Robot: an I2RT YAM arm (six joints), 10 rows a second.
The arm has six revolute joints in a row. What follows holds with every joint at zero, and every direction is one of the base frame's. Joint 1 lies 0.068 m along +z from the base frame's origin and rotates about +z. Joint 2 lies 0.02 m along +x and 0.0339 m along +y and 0.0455 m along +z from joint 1 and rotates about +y. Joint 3 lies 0.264 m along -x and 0.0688 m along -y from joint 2 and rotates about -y. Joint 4 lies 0.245 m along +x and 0.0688 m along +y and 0.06 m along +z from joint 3 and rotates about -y. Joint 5 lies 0.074 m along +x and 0.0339 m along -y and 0.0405 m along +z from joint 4 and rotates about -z. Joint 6 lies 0.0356 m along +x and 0.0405 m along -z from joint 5 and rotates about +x. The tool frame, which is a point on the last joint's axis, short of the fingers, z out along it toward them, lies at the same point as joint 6; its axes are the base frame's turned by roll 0, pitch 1.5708 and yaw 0 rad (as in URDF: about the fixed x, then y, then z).
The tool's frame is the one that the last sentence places.
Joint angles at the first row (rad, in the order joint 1, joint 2, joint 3, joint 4, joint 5, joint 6):
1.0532, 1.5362, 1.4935, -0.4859, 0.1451, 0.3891
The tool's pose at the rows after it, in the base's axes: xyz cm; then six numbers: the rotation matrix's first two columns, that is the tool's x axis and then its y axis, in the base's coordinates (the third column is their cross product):
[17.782 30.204 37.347 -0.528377 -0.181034 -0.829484 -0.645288 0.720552 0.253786]
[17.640 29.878 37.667 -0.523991 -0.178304 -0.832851 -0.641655 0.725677 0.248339]
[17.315 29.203 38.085 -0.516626 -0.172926 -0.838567 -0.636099 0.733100 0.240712]
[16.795 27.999 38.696 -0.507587 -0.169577 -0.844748 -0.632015 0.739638 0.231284]
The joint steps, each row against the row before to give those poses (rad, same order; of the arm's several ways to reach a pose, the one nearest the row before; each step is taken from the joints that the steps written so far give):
0.0006, -0.0068, -0.0001, -0.0053, 0.0043, -0.0058
-0.0001, -0.0112, 0.0012, -0.0100, 0.0096, -0.0021
0.0000, -0.0257, -0.0091, -0.0110, 0.0149, -0.0031
-0.0031, -0.0442, -0.0169, -0.0213, 0.0116, -0.0073

